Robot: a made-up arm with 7 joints.
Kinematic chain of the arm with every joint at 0, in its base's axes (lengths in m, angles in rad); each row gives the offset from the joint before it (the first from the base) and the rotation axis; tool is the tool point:
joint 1: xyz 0 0 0 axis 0 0.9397 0.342
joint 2: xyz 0 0 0 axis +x
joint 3: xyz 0 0 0 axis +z
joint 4: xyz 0.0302 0 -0.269 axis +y
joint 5: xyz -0.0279 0 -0.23 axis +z
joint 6: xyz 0 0 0 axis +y
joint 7: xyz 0 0 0 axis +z
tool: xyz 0 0 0
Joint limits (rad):
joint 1: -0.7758..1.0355
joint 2: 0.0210..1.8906
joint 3: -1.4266..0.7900
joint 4: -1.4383..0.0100
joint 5: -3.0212..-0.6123
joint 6: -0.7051..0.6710
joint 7: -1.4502..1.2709
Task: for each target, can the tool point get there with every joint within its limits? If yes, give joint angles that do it. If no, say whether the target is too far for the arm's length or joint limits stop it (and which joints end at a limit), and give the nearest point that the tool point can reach.
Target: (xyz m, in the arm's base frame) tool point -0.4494 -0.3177 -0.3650
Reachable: no: too far | nearest point -0.3313 -0.1955 -0.3063 | short by 0.180 m
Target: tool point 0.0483 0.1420 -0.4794
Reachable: yes | joints -0.0118 0.3356 -0.5109 -0.2001 -2.0746 0.0021 0.9017
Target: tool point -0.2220 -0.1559 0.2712
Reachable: no: joint limits stop it (at a limit: joint 1, joint 2, joint 3, joint 4) | nearest point 0.0080 0.2275 0.3463 | short by 0.453 m
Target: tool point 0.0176 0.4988 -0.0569
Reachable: yes | joints 0.0137 1.5582 -1.1813 -0.2256 -1.3032 0.1435 -0.8294
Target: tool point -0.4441 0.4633 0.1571
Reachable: no: too far | nearest point -0.2664 0.4214 -0.0148 | short by 0.251 m
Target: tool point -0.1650 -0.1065 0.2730
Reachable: no: joint limits stop it (at a limit: joint 1, joint 2, joint 3, joint 4) | nearest point 0.0080 0.2275 0.3463 | short by 0.383 m
